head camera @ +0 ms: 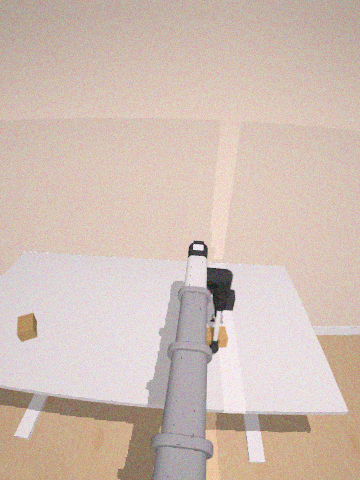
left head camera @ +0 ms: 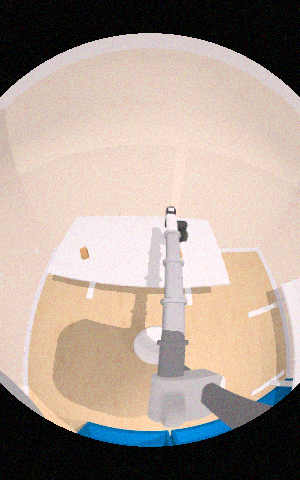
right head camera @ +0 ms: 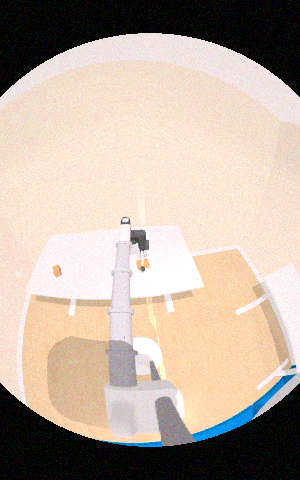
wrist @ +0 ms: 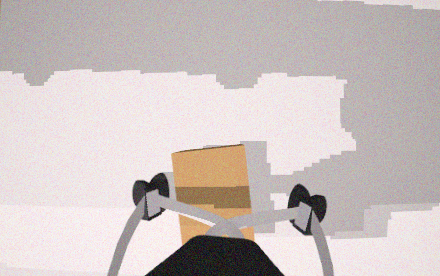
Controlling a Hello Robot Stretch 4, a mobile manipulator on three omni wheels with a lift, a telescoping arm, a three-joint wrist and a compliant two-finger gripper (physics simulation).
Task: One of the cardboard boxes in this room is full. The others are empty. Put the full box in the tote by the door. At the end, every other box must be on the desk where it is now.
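Frame: origin at the robot's base, x ahead, y left, z up, level; centimetres.
Seen in the pictures: gripper, fingertip midpoint: [head camera: 213, 336] [right head camera: 142, 263] [wrist: 228, 194]; robot's base, link origin: [left head camera: 154, 343] [right head camera: 140, 354].
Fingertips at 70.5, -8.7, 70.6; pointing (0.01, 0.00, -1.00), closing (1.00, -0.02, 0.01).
Offsets run from my fingertips to a thing's middle, as dx, dy, dz. Level surfaces: height alone.
One cardboard box @[-1.2, -0.1, +1.1] [head camera: 222, 338] [right head camera: 146, 263] [wrist: 212, 170] sits on the white desk @[dz -1.4] [head camera: 100, 350] [left head camera: 115, 255] [right head camera: 90, 260] [wrist: 75, 135], right of the arm in the head view. My gripper [head camera: 214, 345] [right head camera: 143, 268] [wrist: 228, 194] points down over this box and is open. In the wrist view its fingertips stand wide on either side of the box, with gaps on both sides. Their exact height beside or above the box is hard to tell. A second cardboard box @[-7.1, +74.3, +1.1] [head camera: 27, 327] [left head camera: 84, 253] [right head camera: 57, 270] sits on the desk's left part. The tote cannot be identified surely.
The extended arm [head camera: 187, 370] [left head camera: 174, 285] [right head camera: 120, 290] crosses above the desk. A wall rises behind the desk. Another white table @[dz -1.4] [right head camera: 285, 282] stands at the right. A white round object [left head camera: 145, 345] [right head camera: 150, 347] is near the base. Blue panels [left head camera: 125, 436] [right head camera: 240, 420] show at the lower edge.
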